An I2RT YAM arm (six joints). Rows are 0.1 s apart.
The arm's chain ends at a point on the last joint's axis. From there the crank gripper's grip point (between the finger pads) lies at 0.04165 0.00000 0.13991 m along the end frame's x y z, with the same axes.
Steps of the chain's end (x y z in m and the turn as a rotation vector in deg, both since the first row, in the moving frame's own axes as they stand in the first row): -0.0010, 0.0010, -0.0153, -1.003, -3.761, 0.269; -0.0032, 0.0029, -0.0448, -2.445, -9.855, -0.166; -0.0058, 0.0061, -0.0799, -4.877, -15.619, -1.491; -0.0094, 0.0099, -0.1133, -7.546, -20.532, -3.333; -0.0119, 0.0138, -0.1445, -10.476, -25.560, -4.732; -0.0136, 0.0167, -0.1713, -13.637, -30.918, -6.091; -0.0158, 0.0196, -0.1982, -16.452, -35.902, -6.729; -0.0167, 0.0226, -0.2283, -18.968, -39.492, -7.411; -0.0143, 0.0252, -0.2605, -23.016, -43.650, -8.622; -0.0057, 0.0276, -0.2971, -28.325, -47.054, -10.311
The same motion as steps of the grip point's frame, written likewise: -0.0103, 0.0036, -0.0129, -1.003, -3.761, 0.269; -0.0277, 0.0089, -0.0399, -2.445, -9.855, -0.166; -0.0448, 0.0178, -0.0743, -4.877, -15.619, -1.491; -0.0605, 0.0279, -0.1087, -7.546, -20.532, -3.333; -0.0750, 0.0393, -0.1423, -10.476, -25.560, -4.732; -0.0891, 0.0504, -0.1732, -13.637, -30.918, -6.091; -0.1024, 0.0606, -0.2054, -16.452, -35.902, -6.729; -0.1106, 0.0700, -0.2404, -18.968, -39.492, -7.411; -0.1156, 0.0825, -0.2801, -23.016, -43.650, -8.622; -0.1111, 0.0973, -0.3257, -28.325, -47.054, -10.311
